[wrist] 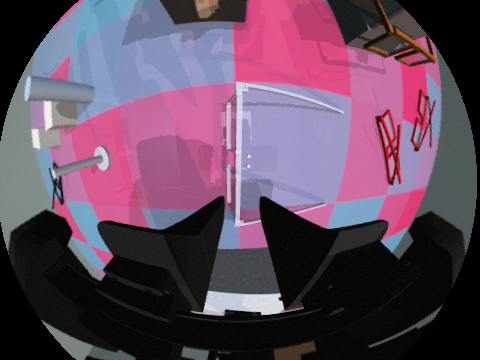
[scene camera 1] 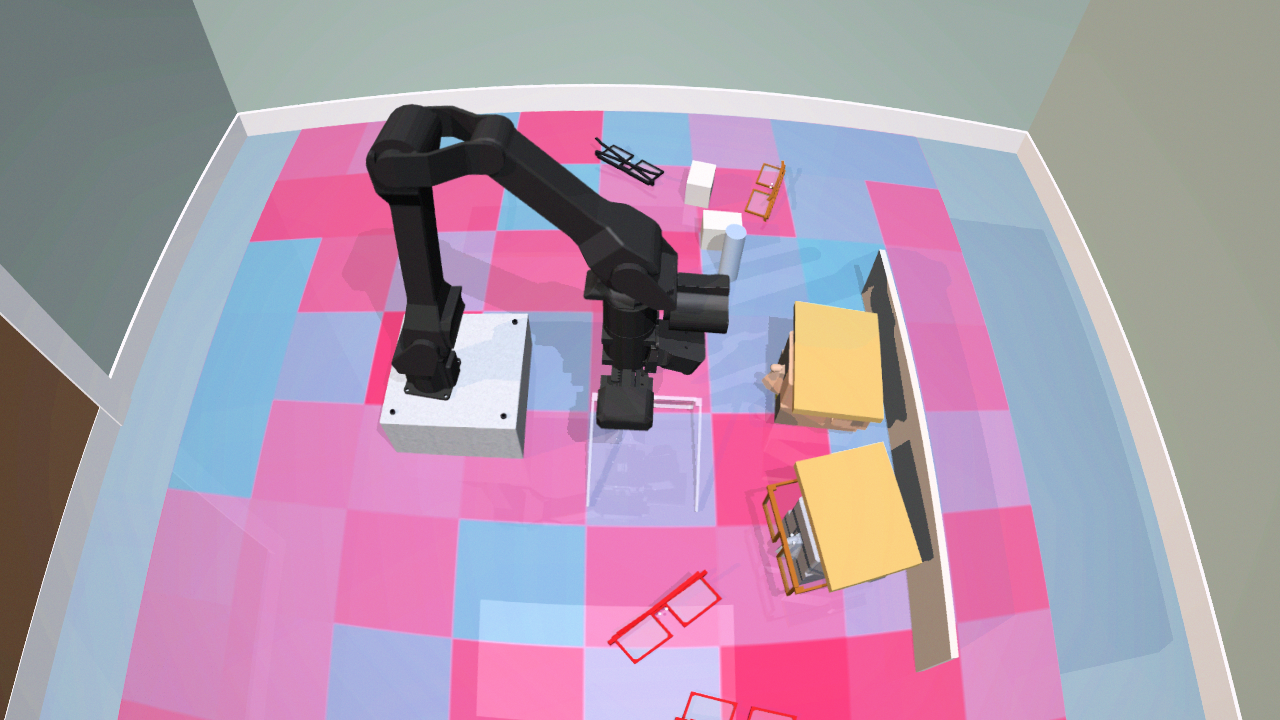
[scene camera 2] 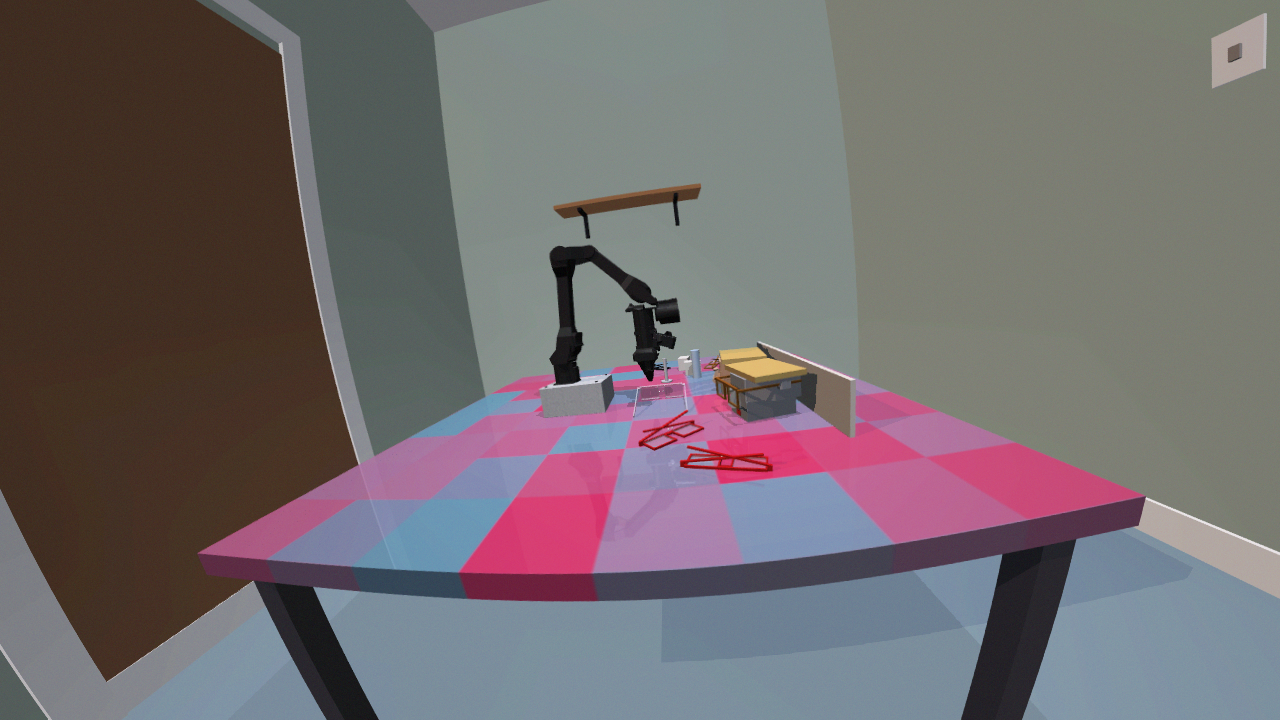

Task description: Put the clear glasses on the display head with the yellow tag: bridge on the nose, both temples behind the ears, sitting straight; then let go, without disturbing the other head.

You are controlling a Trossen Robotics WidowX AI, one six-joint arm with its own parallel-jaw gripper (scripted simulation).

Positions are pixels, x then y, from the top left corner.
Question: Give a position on a skin-coloured head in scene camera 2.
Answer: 732, 356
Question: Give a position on a skin-coloured head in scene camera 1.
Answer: At 829, 376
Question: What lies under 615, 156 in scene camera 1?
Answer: A black glasses.
